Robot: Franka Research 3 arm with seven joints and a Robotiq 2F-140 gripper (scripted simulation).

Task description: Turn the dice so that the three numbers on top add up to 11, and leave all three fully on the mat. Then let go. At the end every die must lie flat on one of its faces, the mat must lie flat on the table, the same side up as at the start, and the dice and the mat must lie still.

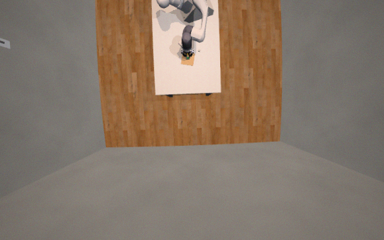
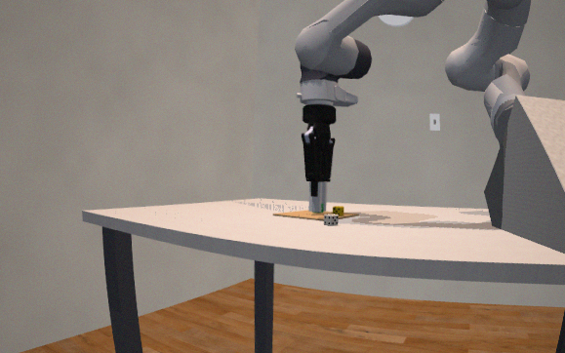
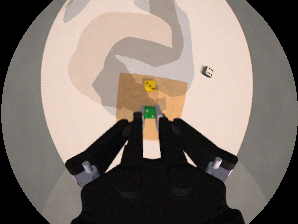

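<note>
My hand is 30 mm above the green die. Also, from my hand: yellow die: 50 mm behind, 30 mm below; white die: 130 mm to the left, 80 mm behind, 30 mm below; tan mat: 40 mm below.
</note>
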